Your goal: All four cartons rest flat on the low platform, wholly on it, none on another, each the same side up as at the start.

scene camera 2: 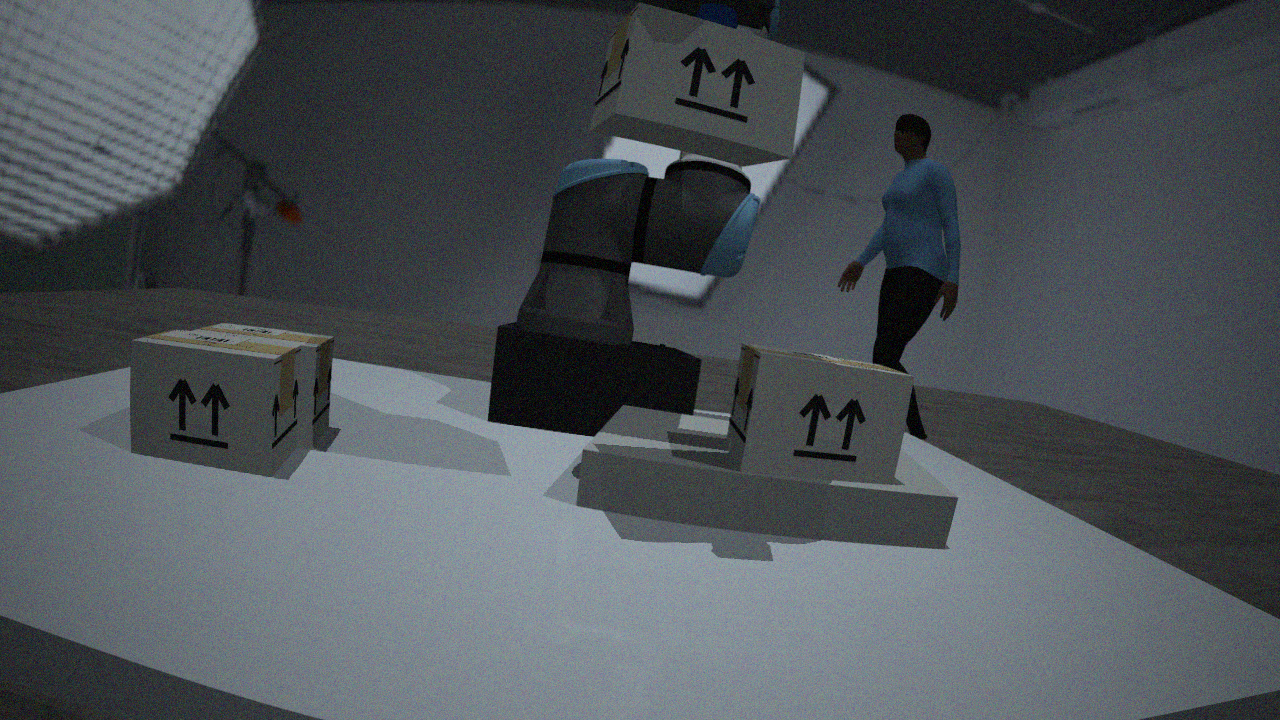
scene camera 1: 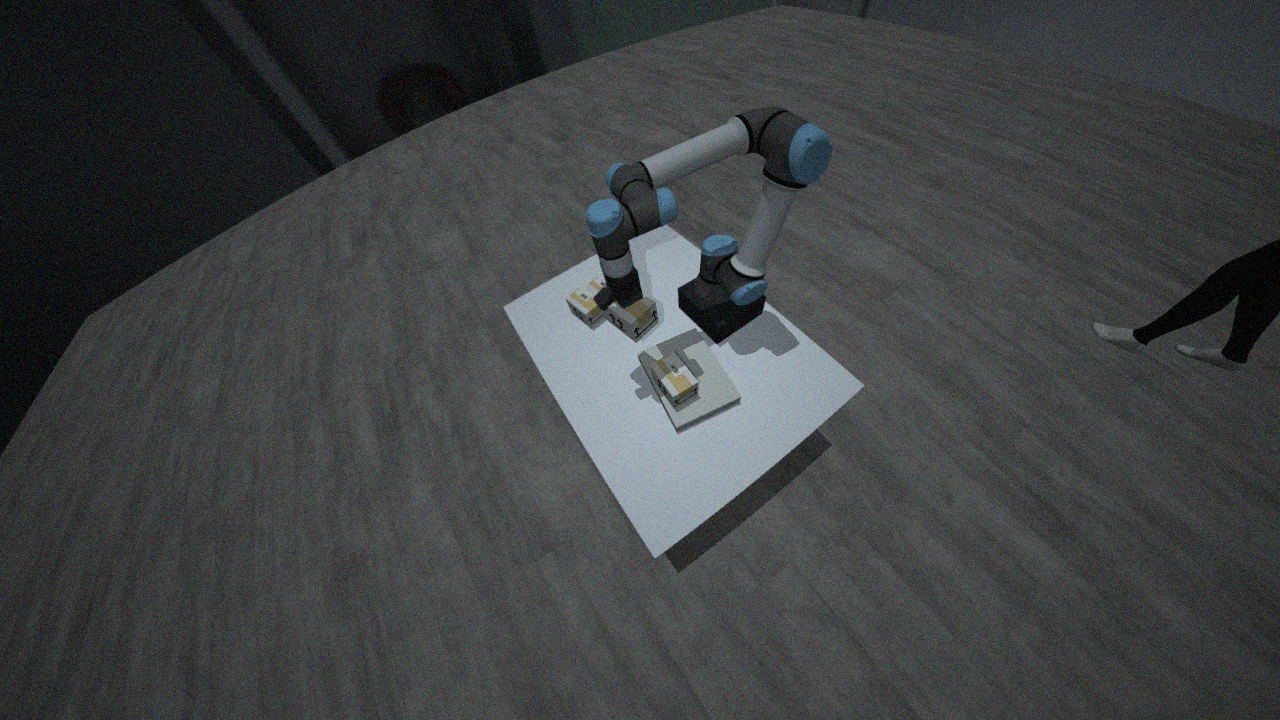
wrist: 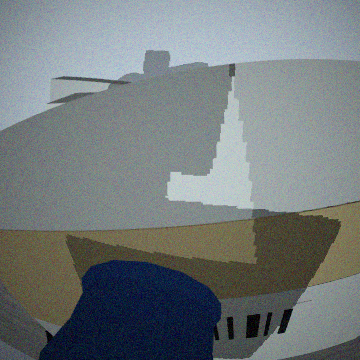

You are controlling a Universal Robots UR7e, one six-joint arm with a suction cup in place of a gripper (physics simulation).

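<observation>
My suction cup is on the top of a carton and holds it high above the table, its arrows pointing up. In scene camera 1 the cup itself is hidden. One carton rests upright on the low platform, towards one side of it. Two more cartons stand close together on the table: a front one and one behind it, partly hidden. In scene camera 1 this pair shows at the table's far left, partly behind the arm.
The white table bears everything. The black robot base stands behind the platform. Shadows of the arm and its load fall across the platform and table. A person stands on the floor beyond the table.
</observation>
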